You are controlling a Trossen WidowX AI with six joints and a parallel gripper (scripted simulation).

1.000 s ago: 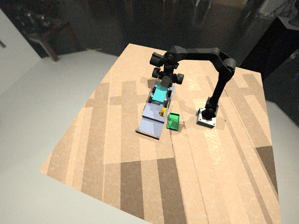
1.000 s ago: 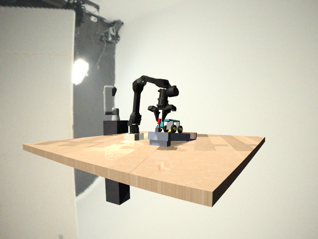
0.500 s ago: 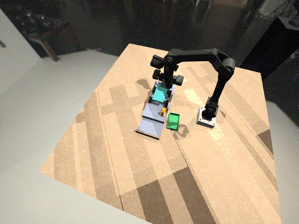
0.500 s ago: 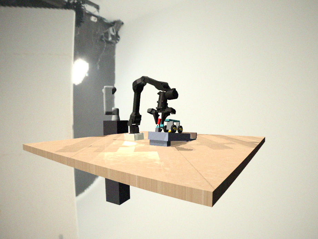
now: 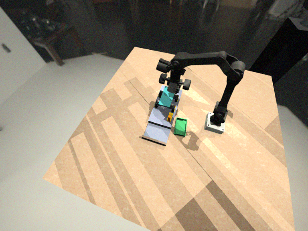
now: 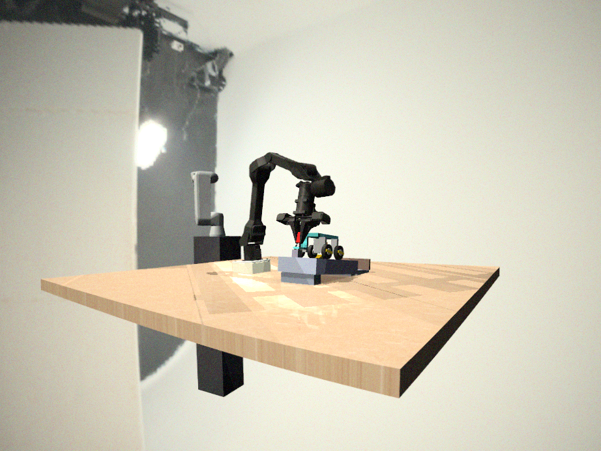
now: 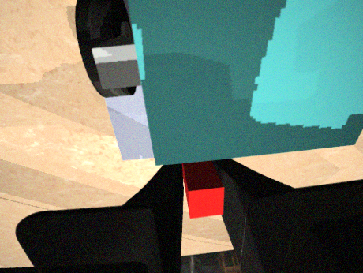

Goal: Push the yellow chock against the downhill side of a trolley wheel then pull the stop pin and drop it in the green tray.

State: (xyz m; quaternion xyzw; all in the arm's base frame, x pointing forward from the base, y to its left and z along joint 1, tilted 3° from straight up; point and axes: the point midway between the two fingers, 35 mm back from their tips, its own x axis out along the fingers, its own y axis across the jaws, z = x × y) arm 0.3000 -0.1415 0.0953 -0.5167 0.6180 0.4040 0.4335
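Right now the yellow chock is 19 cm to the left of my gripper tip and 5 cm below it. Also, from my gripper tip: green tray (22 cm to the left, 13 cm below, 8 cm behind); then trolley (9 cm to the left, 3 cm ahead, 2 cm below); then red-headed stop pin (right at my gripper tip).
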